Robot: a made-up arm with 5 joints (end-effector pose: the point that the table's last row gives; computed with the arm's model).
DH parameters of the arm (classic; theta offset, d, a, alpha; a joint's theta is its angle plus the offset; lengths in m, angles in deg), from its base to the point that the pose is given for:
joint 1: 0 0.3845 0 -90
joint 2: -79.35 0 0.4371 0
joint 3: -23.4 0 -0.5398 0
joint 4: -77.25 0 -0.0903 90
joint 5: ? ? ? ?
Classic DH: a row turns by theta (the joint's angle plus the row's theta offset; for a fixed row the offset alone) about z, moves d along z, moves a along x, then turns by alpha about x.
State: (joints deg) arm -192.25 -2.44 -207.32 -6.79 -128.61
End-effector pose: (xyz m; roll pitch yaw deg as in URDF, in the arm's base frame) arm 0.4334 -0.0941 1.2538 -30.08 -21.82 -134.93
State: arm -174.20 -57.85 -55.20 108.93 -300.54
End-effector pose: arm -0.2143 -0.0218 0.8888 -176.45 -2.09 126.28
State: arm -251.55 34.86 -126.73 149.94 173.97
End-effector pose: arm -0.2482 0.7438 0.6895 170.43 -57.56 -60.25
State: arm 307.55 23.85 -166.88 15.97 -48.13
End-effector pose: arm 0.3087 -0.4016 1.3785 44.60 -32.18 65.93
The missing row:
joint 5: 180 0.1152 0 0
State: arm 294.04 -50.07 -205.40 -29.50 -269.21
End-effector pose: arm -0.3687 0.8266 0.6219 104.97 -0.76 -156.16
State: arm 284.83 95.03 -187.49 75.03 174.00
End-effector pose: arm 0.2719 -1.0270 0.3251 -178.12 17.33 111.12
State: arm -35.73 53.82 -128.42 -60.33 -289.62
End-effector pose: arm 0.7723 -0.5556 0.6932 -43.36 -13.75 -139.86
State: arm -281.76 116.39 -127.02 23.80 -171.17
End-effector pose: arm 0.1273 0.6117 -0.5070 -177.94 -13.01 -110.82
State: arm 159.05 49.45 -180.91 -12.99 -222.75
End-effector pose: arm -0.6426 0.2460 1.1865 -25.88 25.27 110.40
